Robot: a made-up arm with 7 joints.
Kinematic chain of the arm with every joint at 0, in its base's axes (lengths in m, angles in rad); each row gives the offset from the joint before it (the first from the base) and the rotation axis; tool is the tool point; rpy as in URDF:
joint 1: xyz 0 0 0.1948 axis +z
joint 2: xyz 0 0 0 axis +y
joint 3: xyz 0 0 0.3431 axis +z
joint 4: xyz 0.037 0 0 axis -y
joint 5: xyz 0.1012 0 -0.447 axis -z
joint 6: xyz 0 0 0 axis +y
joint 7: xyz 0.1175 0 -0.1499 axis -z
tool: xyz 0 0 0 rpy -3.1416 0 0
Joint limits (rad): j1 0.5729..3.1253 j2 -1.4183..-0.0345 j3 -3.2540..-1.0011 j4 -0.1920..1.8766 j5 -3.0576..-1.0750 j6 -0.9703..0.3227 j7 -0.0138..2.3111
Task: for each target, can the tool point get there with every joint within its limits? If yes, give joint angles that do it. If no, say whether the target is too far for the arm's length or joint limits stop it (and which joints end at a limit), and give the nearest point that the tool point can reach.
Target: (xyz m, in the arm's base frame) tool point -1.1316 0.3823 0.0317
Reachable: no: too far | nearest point -0.4030 0.3667 0.2497 | short by 0.761 m
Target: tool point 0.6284 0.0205 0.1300
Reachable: yes | joints 2.0867 -0.5842 -2.1828 0.9717 -1.2476 0.1362 0.4939
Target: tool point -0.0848 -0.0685 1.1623
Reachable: no: joint limits stop it (at a limit: joint 1, joint 3, joint 4, joint 5, joint 6) | nearest point 0.0612 -0.2480 0.9359 | short by 0.324 m
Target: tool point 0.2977 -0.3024 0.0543
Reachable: yes | joints 1.3480 -0.8725 -2.3634 1.1472 -2.7323 -0.8041 0.6561
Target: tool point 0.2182 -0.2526 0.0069
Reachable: yes | joints 0.9901 -0.9578 -2.3448 0.8581 -2.7075 -0.6193 1.6551
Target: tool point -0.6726 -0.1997 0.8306
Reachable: no: joint limits stop it (at a limit: joint 1, joint 2, joint 3, joint 4, joint 5, joint 6) | nearest point -0.5719 -0.2921 0.7406 | short by 0.164 m
